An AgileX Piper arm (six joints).
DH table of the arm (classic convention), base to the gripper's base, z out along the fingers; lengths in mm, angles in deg. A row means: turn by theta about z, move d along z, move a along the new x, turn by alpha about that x. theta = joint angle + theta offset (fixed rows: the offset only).
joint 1: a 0  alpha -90  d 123  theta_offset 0
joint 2: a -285  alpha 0  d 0  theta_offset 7.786
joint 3: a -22  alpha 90  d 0  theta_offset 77.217
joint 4: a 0  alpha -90  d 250.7  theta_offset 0
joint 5: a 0  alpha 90  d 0  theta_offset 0
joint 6: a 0  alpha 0  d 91  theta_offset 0
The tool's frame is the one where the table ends.
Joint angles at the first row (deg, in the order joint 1, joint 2, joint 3, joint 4, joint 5, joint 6):
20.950, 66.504, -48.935, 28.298, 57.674, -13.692
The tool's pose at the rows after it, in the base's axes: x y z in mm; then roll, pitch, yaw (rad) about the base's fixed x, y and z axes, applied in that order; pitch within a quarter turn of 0, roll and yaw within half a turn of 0:
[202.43 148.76 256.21 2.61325 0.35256 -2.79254]
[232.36 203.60 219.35 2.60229 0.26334 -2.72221]
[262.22 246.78 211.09 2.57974 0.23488 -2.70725]
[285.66 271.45 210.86 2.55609 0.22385 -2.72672]
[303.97 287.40 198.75 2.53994 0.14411 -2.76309]
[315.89 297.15 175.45 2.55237 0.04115 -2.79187]
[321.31 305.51 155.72 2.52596 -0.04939 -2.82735]
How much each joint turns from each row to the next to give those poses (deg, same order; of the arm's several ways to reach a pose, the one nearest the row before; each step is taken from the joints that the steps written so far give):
5.630, 10.836, -0.577, 9.131, -7.525, -5.449
6.669, 15.258, -7.512, 2.681, -3.158, -0.639
2.994, 10.349, -11.613, 0.112, 1.496, 3.146
0.721, 6.271, -9.098, -0.216, 1.979, 3.371
0.001, 6.211, -7.107, -0.396, 3.383, 4.951
0.000, 5.854, -4.685, -1.037, 2.943, 4.654
0.000, 4.358, -2.674, 2.319, 1.887, 2.467

